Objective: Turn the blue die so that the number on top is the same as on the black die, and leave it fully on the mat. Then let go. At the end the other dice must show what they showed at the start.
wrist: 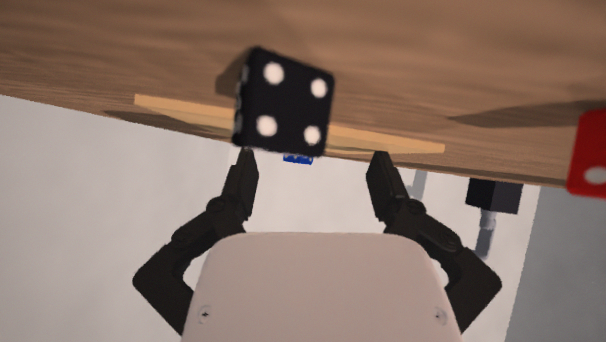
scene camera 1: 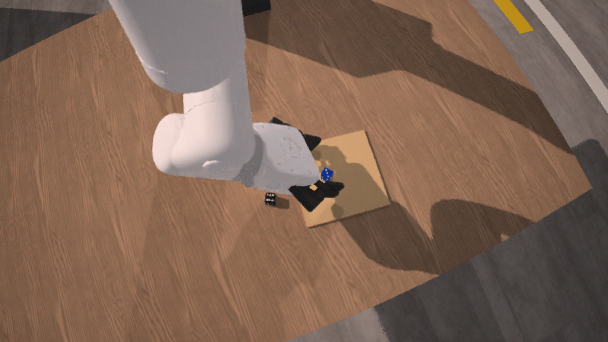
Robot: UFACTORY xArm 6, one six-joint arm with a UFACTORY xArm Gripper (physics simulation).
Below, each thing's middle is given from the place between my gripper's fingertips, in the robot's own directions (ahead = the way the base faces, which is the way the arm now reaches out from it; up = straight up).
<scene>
Right now my hand is 20 mm short of the tan mat [scene camera 1: 349,156], 10 mm to the right of it and 20 mm above it. The rest, counted from my hand: black die [wrist: 282,105] (20 mm ahead, 100 mm to the right, 10 mm below).
</scene>
